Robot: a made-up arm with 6 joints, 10 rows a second.
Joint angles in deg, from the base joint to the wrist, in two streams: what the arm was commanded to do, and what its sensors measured. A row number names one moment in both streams.
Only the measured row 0 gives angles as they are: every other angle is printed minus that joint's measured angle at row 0.
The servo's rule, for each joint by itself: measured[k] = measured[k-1] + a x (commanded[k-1-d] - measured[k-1]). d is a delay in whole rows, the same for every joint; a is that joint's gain. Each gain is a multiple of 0.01, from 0.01 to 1. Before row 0 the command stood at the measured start. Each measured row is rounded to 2 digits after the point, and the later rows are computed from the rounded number. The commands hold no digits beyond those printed.
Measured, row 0:
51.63, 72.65, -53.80, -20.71, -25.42, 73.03
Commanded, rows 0 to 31:
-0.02, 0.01, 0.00, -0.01, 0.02, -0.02
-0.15, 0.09, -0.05, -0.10, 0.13, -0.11
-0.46, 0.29, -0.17, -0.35, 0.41, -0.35
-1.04, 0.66, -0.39, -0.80, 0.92, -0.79
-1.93, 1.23, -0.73, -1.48, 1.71, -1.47
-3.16, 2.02, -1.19, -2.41, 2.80, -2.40
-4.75, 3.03, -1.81, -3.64, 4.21, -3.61
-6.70, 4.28, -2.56, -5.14, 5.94, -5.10
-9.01, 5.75, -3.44, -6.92, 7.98, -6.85
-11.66, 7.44, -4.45, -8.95, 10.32, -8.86
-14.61, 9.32, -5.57, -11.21, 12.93, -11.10
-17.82, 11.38, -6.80, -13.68, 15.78, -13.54
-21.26, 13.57, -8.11, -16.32, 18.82, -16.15
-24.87, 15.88, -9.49, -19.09, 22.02, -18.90
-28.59, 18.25, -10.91, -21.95, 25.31, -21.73
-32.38, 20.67, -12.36, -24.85, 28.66, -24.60
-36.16, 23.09, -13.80, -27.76, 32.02, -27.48
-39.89, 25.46, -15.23, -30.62, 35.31, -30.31
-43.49, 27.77, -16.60, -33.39, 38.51, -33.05
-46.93, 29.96, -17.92, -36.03, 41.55, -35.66
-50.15, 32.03, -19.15, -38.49, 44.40, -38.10
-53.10, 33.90, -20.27, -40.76, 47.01, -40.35
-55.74, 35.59, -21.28, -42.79, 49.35, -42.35
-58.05, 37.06, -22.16, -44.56, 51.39, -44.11
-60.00, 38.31, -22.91, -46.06, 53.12, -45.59
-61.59, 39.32, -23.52, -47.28, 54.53, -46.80
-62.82, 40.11, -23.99, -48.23, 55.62, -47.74
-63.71, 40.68, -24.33, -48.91, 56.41, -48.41
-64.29, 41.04, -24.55, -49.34, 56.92, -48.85
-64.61, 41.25, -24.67, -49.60, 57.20, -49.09
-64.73, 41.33, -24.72, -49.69, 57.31, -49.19
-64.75, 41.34, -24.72, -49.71, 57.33, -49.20
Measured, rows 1 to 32:
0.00, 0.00, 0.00, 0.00, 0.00, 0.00
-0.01, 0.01, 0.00, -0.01, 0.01, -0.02
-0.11, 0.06, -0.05, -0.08, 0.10, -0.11
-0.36, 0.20, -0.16, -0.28, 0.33, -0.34
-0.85, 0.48, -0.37, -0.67, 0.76, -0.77
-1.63, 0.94, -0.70, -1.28, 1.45, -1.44
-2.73, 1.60, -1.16, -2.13, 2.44, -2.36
-4.18, 2.47, -1.76, -3.26, 3.73, -3.56
-5.99, 3.57, -2.50, -4.67, 5.34, -5.04
-8.16, 4.90, -3.37, -6.36, 7.27, -6.78
-10.68, 6.45, -4.37, -8.30, 9.50, -8.78
-13.51, 8.20, -5.49, -10.48, 12.00, -11.01
-16.61, 10.14, -6.71, -12.88, 14.76, -13.44
-19.96, 12.23, -8.01, -15.46, 17.72, -16.04
-23.50, 14.46, -9.39, -18.18, 20.86, -18.79
-27.16, 16.77, -10.80, -21.01, 24.11, -21.61
-30.92, 19.15, -12.25, -23.89, 27.43, -24.48
-34.69, 21.55, -13.69, -26.79, 30.78, -27.36
-38.43, 23.94, -15.12, -29.66, 34.09, -30.19
-42.07, 26.28, -16.50, -32.46, 37.32, -32.94
-45.57, 28.52, -17.82, -35.14, 40.41, -35.55
-48.87, 30.66, -19.06, -37.65, 43.32, -38.00
-51.92, 32.64, -20.19, -39.98, 46.01, -40.26
-54.67, 34.44, -21.20, -42.09, 48.45, -42.27
-57.10, 36.04, -22.09, -43.94, 50.60, -44.04
-59.19, 37.42, -22.85, -45.53, 52.44, -45.53
-60.92, 38.58, -23.47, -46.84, 53.97, -46.75
-62.29, 39.51, -23.95, -47.88, 55.17, -47.70
-63.31, 40.22, -24.30, -48.65, 56.08, -48.38
-64.02, 40.72, -24.53, -49.17, 56.69, -48.83
-64.44, 41.04, -24.66, -49.49, 57.06, -49.08
-64.65, 41.22, -24.72, -49.64, 57.24, -49.19
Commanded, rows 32 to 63:
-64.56, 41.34, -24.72, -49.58, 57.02, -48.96
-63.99, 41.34, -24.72, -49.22, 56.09, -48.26
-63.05, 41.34, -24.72, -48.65, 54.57, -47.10
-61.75, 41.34, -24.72, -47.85, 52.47, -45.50
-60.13, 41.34, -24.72, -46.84, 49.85, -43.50
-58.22, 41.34, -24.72, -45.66, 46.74, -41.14
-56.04, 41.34, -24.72, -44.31, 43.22, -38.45
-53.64, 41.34, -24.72, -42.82, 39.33, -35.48
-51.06, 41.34, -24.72, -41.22, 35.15, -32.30
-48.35, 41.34, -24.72, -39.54, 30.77, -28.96
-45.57, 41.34, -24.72, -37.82, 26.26, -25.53
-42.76, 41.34, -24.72, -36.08, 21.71, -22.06
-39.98, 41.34, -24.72, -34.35, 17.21, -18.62
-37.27, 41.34, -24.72, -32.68, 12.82, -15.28
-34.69, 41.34, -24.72, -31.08, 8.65, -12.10
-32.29, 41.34, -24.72, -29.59, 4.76, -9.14
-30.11, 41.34, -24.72, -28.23, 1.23, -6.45
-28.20, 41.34, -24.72, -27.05, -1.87, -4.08
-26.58, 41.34, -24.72, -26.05, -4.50, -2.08
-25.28, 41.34, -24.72, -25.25, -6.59, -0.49
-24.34, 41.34, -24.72, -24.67, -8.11, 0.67
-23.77, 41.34, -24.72, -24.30, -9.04, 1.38
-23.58, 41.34, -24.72, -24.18, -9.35, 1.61
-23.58, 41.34, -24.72, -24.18, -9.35, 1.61
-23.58, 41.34, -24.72, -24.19, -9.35, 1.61
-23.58, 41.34, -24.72, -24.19, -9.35, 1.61
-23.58, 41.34, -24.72, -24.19, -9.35, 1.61
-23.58, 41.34, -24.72, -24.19, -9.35, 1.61
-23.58, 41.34, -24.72, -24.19, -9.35, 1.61
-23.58, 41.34, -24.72, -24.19, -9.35, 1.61
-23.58, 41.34, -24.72, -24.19, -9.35, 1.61
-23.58, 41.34, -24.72, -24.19, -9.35, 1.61
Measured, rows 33 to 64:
-64.72, 41.29, -24.72, -49.69, 57.31, -49.20
-64.60, 41.32, -24.72, -49.61, 57.10, -48.97
-64.16, 41.33, -24.72, -49.32, 56.36, -48.29
-63.36, 41.34, -24.72, -48.82, 55.05, -47.15
-62.20, 41.34, -24.72, -48.09, 53.17, -45.57
-60.71, 41.34, -24.72, -47.15, 50.75, -43.58
-58.92, 41.34, -24.72, -46.03, 47.82, -41.24
-56.85, 41.34, -24.72, -44.74, 44.46, -38.56
-54.54, 41.34, -24.72, -43.30, 40.72, -35.60
-52.03, 41.34, -24.72, -41.74, 36.65, -32.43
-49.38, 41.34, -24.72, -40.09, 32.36, -29.10
-46.64, 41.34, -24.72, -38.39, 27.91, -25.67
-43.85, 41.34, -24.72, -36.66, 23.38, -22.20
-41.06, 41.34, -24.72, -34.93, 18.88, -18.76
-38.33, 41.34, -24.72, -33.24, 14.46, -15.42
-35.71, 41.34, -24.72, -31.62, 10.22, -12.23
-33.25, 41.34, -24.72, -30.10, 6.23, -9.26
-30.99, 41.34, -24.72, -28.70, 2.58, -6.56
-28.98, 41.34, -24.72, -27.46, -0.67, -4.18
-27.25, 41.34, -24.72, -26.40, -3.47, -2.16
-25.83, 41.34, -24.72, -25.54, -5.75, -0.56
-24.76, 41.34, -24.72, -24.89, -7.47, 0.62
-24.05, 41.34, -24.72, -24.45, -8.62, 1.35
-23.71, 41.34, -24.72, -24.25, -9.15, 1.60
-23.62, 41.34, -24.72, -24.20, -9.30, 1.61
-23.59, 41.34, -24.72, -24.19, -9.34, 1.61
-23.58, 41.34, -24.72, -24.19, -9.35, 1.61
-23.58, 41.34, -24.72, -24.19, -9.35, 1.61
-23.58, 41.34, -24.72, -24.19, -9.35, 1.61
-23.58, 41.34, -24.72, -24.19, -9.35, 1.61
-23.58, 41.34, -24.72, -24.19, -9.35, 1.61
-23.58, 41.34, -24.72, -24.19, -9.35, 1.61

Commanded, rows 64 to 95:
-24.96, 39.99, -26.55, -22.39, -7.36, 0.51
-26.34, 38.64, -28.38, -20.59, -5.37, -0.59
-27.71, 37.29, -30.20, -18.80, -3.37, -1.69
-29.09, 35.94, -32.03, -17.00, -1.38, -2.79
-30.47, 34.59, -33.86, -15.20, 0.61, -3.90
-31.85, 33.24, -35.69, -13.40, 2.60, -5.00
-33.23, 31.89, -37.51, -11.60, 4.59, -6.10
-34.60, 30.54, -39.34, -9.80, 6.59, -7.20
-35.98, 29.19, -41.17, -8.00, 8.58, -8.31
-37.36, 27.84, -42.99, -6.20, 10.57, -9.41
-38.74, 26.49, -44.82, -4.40, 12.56, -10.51
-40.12, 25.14, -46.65, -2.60, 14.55, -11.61
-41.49, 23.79, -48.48, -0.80, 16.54, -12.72
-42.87, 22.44, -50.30, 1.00, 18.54, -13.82
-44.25, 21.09, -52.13, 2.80, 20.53, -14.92
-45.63, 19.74, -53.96, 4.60, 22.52, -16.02
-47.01, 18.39, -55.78, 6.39, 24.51, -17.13
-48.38, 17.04, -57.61, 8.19, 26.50, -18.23
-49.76, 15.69, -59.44, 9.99, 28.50, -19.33
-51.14, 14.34, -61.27, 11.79, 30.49, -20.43
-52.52, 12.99, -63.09, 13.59, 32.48, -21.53
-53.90, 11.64, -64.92, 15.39, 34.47, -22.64
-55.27, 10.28, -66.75, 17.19, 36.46, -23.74
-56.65, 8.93, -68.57, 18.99, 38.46, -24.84
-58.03, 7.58, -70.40, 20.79, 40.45, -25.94
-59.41, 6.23, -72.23, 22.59, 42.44, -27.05
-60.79, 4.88, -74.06, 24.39, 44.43, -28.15
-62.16, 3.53, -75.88, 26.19, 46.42, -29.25
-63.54, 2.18, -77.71, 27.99, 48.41, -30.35
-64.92, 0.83, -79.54, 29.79, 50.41, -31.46
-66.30, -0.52, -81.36, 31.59, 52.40, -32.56
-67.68, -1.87, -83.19, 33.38, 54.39, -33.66
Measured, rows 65 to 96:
-23.58, 41.34, -24.72, -24.19, -9.35, 1.61
-24.57, 40.52, -26.42, -22.84, -7.90, 0.55
-25.84, 39.37, -28.24, -21.15, -6.05, -0.54
-27.19, 38.10, -30.06, -19.39, -4.09, -1.64
-28.56, 36.78, -31.89, -17.60, -2.11, -2.74
-29.94, 35.44, -33.72, -15.80, -0.12, -3.85
-31.32, 34.10, -35.55, -14.00, 1.87, -4.95
-32.70, 32.75, -37.37, -12.20, 3.86, -6.05
-34.07, 31.40, -39.20, -10.40, 5.85, -7.15
-35.45, 30.05, -41.03, -8.60, 7.84, -8.26
-36.83, 28.70, -42.85, -6.80, 9.83, -9.36
-38.21, 27.35, -44.68, -5.00, 11.82, -10.46
-39.59, 26.00, -46.51, -3.20, 13.81, -11.56
-40.96, 24.65, -48.34, -1.40, 15.80, -12.67
-42.34, 23.30, -50.16, 0.40, 17.80, -13.77
-43.72, 21.95, -51.99, 2.20, 19.79, -14.87
-45.10, 20.60, -53.82, 4.00, 21.78, -15.97
-46.48, 19.25, -55.64, 5.79, 23.77, -17.08
-47.85, 17.90, -57.47, 7.59, 25.76, -18.18
-49.23, 16.55, -59.30, 9.39, 27.76, -19.28
-50.61, 15.20, -61.13, 11.19, 29.75, -20.38
-51.99, 13.85, -62.95, 12.99, 31.74, -21.48
-53.37, 12.50, -64.78, 14.79, 33.73, -22.59
-54.74, 11.15, -66.61, 16.59, 35.72, -23.69
-56.12, 9.80, -68.43, 18.39, 37.72, -24.79
-57.50, 8.45, -70.26, 20.19, 39.71, -25.89
-58.88, 7.10, -72.09, 21.99, 41.70, -27.00
-60.26, 5.75, -73.92, 23.79, 43.69, -28.10
-61.63, 4.40, -75.74, 25.59, 45.68, -29.20
-63.01, 3.05, -77.57, 27.39, 47.67, -30.30
-64.39, 1.70, -79.40, 29.19, 49.67, -31.41
-65.77, 0.35, -81.22, 30.99, 51.66, -32.51

